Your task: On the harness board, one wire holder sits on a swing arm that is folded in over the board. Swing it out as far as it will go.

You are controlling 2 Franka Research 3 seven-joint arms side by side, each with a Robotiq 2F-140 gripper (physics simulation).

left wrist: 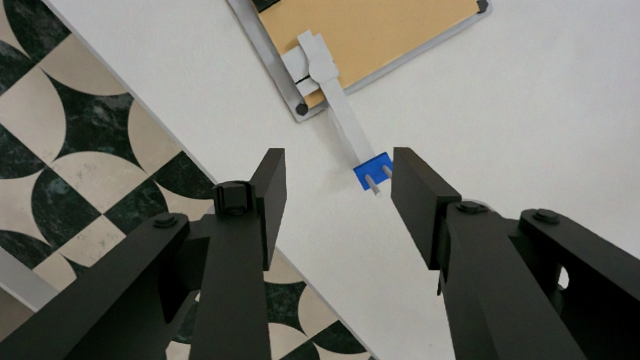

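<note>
The harness board [370, 35] shows at the top of the left wrist view, a tan panel on a grey base. A grey swing arm [347, 117] is pivoted on a grey mount [296, 64] near the board's corner and reaches out past the board's edge over the table. At its outer end sits the blue wire holder [371, 172] with two grey pegs. My left gripper [338, 173] is open and empty; the holder lies beyond the fingertips, near the right finger, which hides a little of its edge. My right gripper does not show.
The white table [500, 150] lies under the board. Its edge [165, 127] runs diagonally from upper left to lower middle, with a green and cream patterned floor [95, 120] beyond it. Dark bolts [301, 109] [482, 6] stand at the board's corners.
</note>
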